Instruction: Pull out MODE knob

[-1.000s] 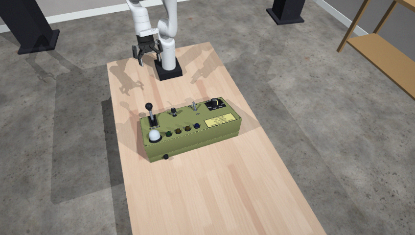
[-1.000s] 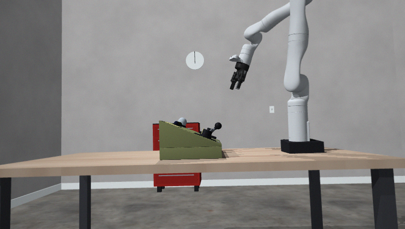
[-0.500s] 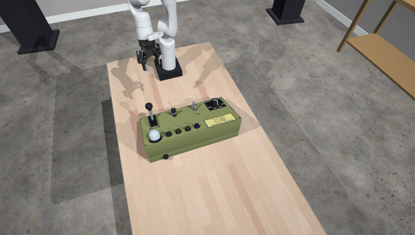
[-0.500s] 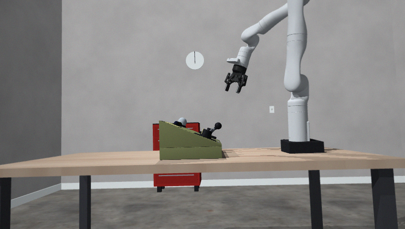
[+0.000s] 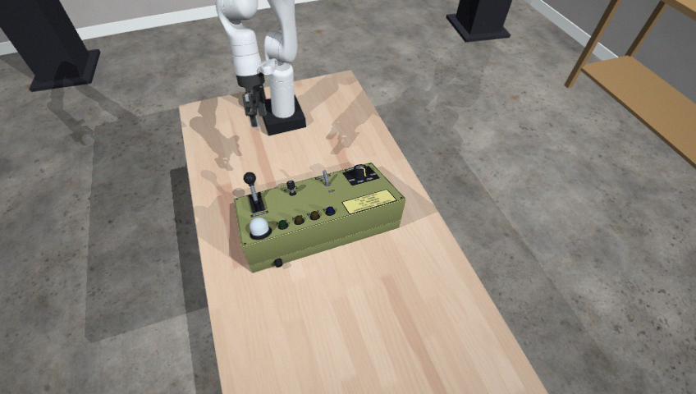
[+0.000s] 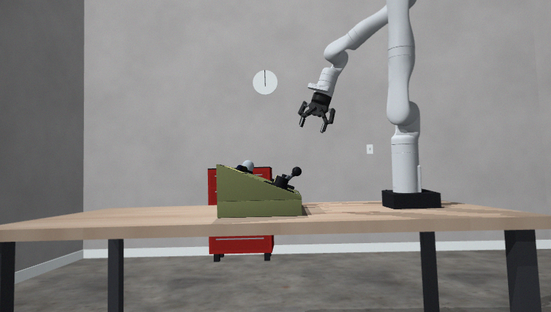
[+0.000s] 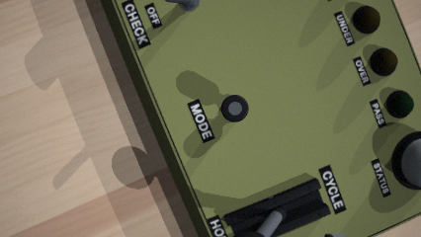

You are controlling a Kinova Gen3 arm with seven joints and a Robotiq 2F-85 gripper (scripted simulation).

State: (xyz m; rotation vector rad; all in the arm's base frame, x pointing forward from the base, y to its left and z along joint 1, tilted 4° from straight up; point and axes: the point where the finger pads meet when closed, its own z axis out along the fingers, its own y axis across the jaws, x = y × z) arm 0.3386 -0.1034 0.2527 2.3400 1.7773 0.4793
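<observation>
The black mode knob lies 120 mm ahead of my hand, 60 mm to the left of it and 210 mm below it. From my hand the other things lie so: rotary selector (100 mm ahead, 300 mm to the left, 210 mm below); black ball lever (110 mm ahead, 60 mm to the right, 200 mm below); check toggle (100 mm ahead, 180 mm to the left, 210 mm below).
</observation>
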